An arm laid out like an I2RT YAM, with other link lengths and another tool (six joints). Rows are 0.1 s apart.
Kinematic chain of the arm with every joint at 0, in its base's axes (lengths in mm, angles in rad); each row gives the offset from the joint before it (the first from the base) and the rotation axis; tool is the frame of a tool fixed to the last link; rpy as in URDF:
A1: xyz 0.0 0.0 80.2 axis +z
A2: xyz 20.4 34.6 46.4 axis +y
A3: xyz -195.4 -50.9 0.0 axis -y
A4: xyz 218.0 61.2 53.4 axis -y
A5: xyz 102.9 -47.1 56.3 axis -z
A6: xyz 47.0 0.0 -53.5 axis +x
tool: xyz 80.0 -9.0 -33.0 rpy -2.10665 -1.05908 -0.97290
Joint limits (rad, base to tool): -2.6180..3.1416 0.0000..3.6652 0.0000..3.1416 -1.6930..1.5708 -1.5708..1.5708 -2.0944..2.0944
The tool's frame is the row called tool.
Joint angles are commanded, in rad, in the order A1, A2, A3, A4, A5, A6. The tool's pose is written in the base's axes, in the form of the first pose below.
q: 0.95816, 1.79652, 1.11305, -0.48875, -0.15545, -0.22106
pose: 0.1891 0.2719 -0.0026 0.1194 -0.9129 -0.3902 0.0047
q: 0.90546, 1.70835, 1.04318, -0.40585, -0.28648, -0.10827
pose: 0.1901 0.2774 0.0134 0.2090 -0.9168 -0.3401 0.0078
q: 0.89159, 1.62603, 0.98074, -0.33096, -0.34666, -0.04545
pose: 0.1890 0.2836 0.0294 0.2623 -0.9094 -0.3227 -0.0063
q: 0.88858, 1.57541, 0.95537, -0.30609, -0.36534, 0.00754
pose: 0.1876 0.2864 0.0410 0.2881 -0.9074 -0.3057 -0.0125
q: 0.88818, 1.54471, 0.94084, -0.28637, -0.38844, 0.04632
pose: 0.1854 0.2898 0.0493 0.3098 -0.9034 -0.2961 -0.0131
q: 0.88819, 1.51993, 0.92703, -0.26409, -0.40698, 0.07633
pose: 0.1838 0.2929 0.0562 0.3280 -0.8990 -0.2899 -0.0149
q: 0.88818, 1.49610, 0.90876, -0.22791, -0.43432, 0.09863
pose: 0.1822 0.2972 0.0634 0.3498 -0.8906 -0.2900 -0.0186
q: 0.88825, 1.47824, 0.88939, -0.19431, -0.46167, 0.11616
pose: 0.1799 0.3003 0.0681 0.3681 -0.8827 -0.2916 -0.0191
